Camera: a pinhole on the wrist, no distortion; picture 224 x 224 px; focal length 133.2 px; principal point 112.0 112.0 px. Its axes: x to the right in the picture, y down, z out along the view. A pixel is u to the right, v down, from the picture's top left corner.
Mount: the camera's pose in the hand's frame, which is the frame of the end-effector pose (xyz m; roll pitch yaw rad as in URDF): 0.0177 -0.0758 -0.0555 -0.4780 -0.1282 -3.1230
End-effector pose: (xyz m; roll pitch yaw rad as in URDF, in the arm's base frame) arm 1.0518 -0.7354 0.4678 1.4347 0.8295 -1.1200
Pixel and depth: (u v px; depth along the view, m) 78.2 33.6 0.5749
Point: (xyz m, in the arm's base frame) 0.6113 -1.1701 0.3157
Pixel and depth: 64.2 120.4 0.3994
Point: 0.7643 -0.8339 0.1529
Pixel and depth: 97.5 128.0 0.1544
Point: 0.9363 -0.7063 0.3267
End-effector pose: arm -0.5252 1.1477 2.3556 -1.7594 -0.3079 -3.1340
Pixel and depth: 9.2 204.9 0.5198
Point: -0.7881 0.8456 3.0514
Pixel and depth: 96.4 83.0 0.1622
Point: -0.5499 1.0261 2.4658
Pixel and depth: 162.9 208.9 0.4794
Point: -0.2400 0.8089 2.8476
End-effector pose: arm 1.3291 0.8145 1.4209 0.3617 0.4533 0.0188
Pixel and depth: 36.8 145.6 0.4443
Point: 1.6668 0.3814 1.3759
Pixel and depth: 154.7 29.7 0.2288
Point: 1.3939 0.6853 1.5971
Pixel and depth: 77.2 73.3 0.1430
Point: 1.4166 0.6892 1.4267
